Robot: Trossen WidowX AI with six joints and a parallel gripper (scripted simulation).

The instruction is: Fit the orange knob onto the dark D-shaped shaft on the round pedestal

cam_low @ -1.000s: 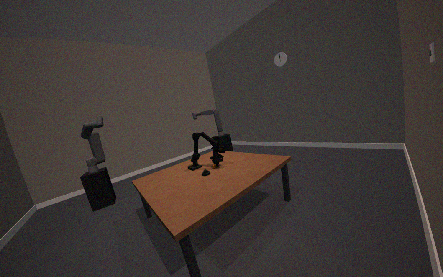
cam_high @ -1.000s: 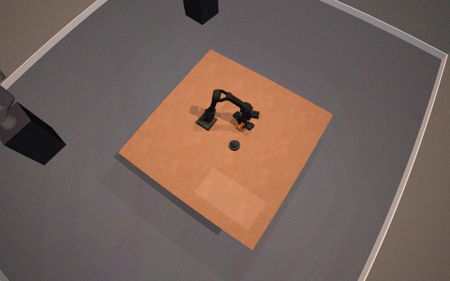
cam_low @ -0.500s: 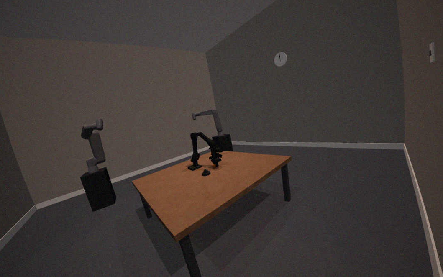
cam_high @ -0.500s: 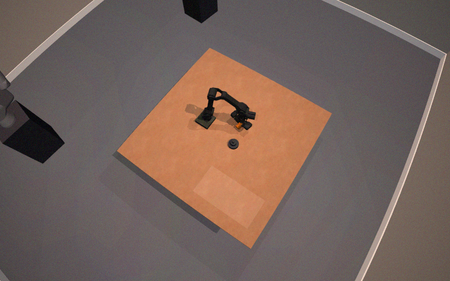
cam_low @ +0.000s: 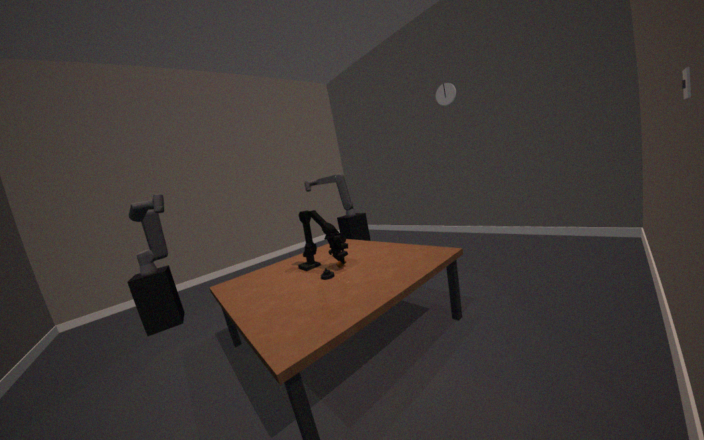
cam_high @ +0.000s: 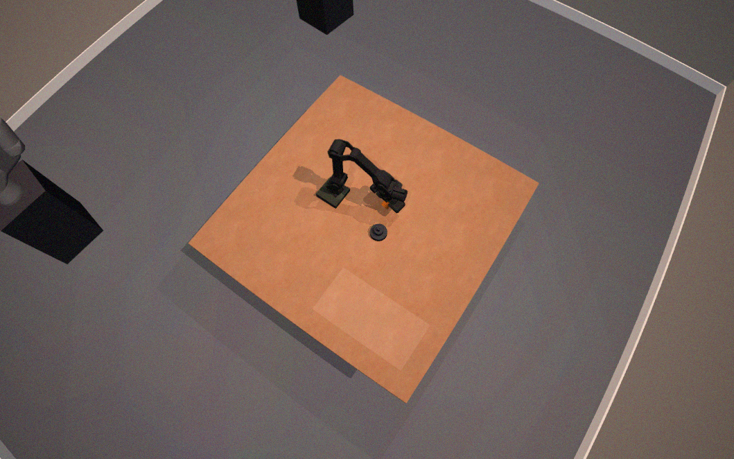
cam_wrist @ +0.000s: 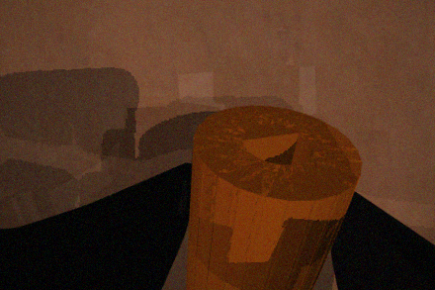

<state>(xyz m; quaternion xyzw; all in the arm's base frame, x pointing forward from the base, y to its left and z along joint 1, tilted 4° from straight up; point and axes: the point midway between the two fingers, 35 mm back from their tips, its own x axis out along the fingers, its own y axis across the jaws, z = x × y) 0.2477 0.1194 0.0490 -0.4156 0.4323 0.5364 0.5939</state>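
Right now my gripper tip is 160 mm to the left of the pedestal, 60 mm short of it and 10 mm below it. Also, from my gripper tip: orange knob: 10 mm to the right.
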